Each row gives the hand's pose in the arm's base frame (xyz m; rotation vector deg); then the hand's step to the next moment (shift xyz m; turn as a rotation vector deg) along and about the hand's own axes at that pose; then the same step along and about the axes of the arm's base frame.
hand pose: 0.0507 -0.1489 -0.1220 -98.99 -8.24 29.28
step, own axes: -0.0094 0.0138 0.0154 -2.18 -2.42 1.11
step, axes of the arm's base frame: -0.0172 0.0073 -0.0129 -1.97 0.75 2.72
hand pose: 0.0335 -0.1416 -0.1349 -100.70 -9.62 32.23
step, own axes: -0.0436 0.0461 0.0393 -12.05 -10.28 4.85
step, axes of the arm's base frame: -0.0643 0.0046 -0.0377 -10.84 2.17 12.33
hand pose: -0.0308 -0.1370 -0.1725 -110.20 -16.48 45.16
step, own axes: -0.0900 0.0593 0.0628 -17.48 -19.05 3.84
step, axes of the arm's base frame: -0.1164 -0.0295 -0.0339 -13.14 2.82 22.42
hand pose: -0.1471 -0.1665 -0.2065 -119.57 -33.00 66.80
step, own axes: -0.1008 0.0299 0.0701 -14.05 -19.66 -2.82
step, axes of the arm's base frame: -0.1096 -0.0623 0.0088 -5.70 3.22 23.43
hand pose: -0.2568 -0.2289 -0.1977 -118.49 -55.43 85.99
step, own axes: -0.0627 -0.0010 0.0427 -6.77 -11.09 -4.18
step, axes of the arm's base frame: -0.0517 -0.0483 0.0274 -0.58 2.85 13.34
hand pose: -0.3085 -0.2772 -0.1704 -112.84 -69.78 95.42
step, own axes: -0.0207 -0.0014 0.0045 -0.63 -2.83 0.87
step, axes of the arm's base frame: -0.0042 -0.0159 0.0135 -1.94 0.98 2.11
